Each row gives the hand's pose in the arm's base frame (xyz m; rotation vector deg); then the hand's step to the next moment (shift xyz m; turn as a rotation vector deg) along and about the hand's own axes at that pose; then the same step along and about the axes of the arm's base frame.
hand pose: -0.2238 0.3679 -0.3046 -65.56 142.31 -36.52
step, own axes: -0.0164 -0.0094 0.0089 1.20 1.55 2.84
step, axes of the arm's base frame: 0.0203 0.0050 -0.0008 -0.38 -0.77 -3.34
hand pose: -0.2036 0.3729 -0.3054 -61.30 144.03 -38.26
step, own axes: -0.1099 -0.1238 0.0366 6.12 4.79 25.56
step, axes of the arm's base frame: 0.1625 -0.0048 0.0482 5.01 -9.02 -24.64
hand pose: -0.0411 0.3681 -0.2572 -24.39 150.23 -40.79
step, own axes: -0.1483 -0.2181 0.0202 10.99 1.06 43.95
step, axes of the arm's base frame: 0.1795 -0.1316 0.1429 9.53 -21.61 -38.67
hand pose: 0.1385 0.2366 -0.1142 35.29 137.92 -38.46
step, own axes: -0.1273 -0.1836 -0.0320 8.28 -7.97 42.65
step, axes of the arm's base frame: -0.0200 -0.1574 0.1605 6.03 -28.54 -33.17
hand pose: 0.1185 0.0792 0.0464 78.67 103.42 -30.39
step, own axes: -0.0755 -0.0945 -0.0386 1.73 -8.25 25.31
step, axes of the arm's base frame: -0.0938 -0.0485 0.0705 0.61 -20.01 -17.63
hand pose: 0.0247 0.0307 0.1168 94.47 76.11 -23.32
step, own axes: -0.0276 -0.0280 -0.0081 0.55 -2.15 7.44
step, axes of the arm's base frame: -0.0370 -0.0102 0.0116 0.44 -5.85 -5.09
